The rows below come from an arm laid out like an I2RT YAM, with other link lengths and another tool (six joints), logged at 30 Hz.
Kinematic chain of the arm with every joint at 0, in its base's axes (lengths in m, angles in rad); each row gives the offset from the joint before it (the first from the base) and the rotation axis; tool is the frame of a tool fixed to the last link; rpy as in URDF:
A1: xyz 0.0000 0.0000 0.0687 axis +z
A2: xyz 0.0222 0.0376 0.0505 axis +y
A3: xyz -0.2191 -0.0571 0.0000 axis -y
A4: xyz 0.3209 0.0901 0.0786 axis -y
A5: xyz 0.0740 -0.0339 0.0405 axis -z
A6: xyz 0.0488 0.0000 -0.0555 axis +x
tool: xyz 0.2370 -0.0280 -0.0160 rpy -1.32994 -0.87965 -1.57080
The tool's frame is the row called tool.
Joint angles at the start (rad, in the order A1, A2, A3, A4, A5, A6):
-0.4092, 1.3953, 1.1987, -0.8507, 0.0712, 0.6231
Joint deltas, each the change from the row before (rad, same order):
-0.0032, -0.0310, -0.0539, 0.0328, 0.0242, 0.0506
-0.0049, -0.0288, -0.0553, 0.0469, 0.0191, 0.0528
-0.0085, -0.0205, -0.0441, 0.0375, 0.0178, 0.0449
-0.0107, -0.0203, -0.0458, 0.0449, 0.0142, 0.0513
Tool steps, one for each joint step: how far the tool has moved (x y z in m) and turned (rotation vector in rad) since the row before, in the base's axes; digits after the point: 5 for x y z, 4 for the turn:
-0.00646, -0.00462, -0.00712, -0.0015, -0.0147, -0.0589
-0.00263, -0.00542, -0.00694, -0.0006, -0.0281, -0.0597
-0.00372, -0.00653, -0.00649, -0.0001, -0.0213, -0.0557
-0.00220, -0.00695, -0.00641, 0.0033, -0.0307, -0.0610

